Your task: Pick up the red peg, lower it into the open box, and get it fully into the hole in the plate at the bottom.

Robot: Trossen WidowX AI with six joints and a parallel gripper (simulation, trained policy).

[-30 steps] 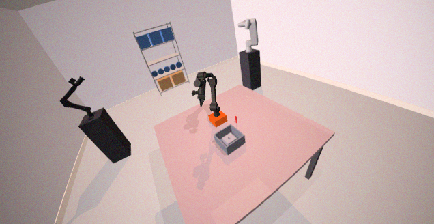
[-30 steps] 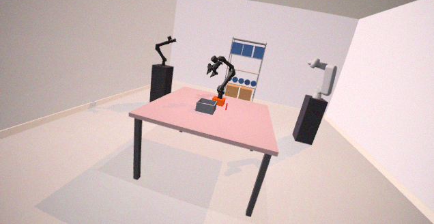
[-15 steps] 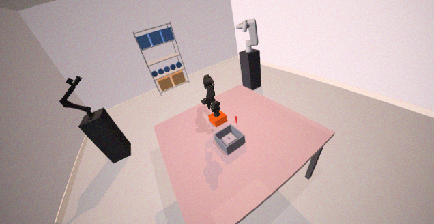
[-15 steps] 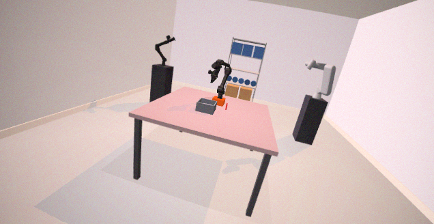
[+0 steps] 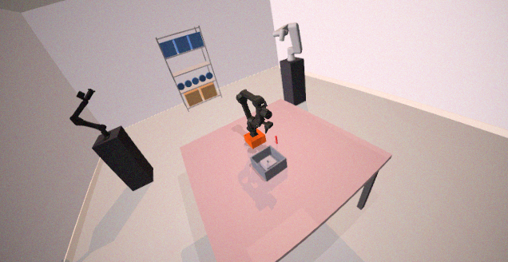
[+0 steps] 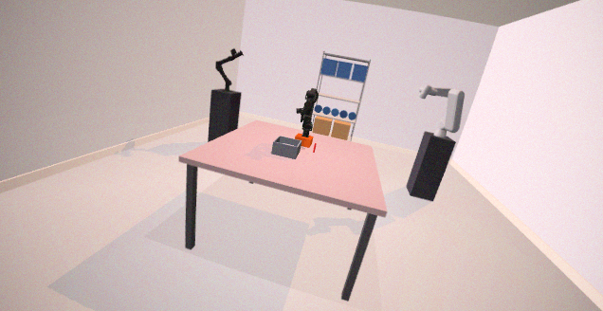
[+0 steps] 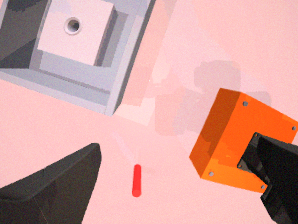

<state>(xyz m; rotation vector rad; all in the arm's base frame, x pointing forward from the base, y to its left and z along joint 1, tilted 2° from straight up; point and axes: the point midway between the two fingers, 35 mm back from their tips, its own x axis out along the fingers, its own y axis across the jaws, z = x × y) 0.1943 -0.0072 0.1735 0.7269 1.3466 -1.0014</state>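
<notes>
My gripper tip is 180 mm above the red peg, 140 mm to the right of it and 20 mm past it. Also, from my gripper tip: grey box 190 mm below, 150 mm ahead, 60 mm to the right.
</notes>
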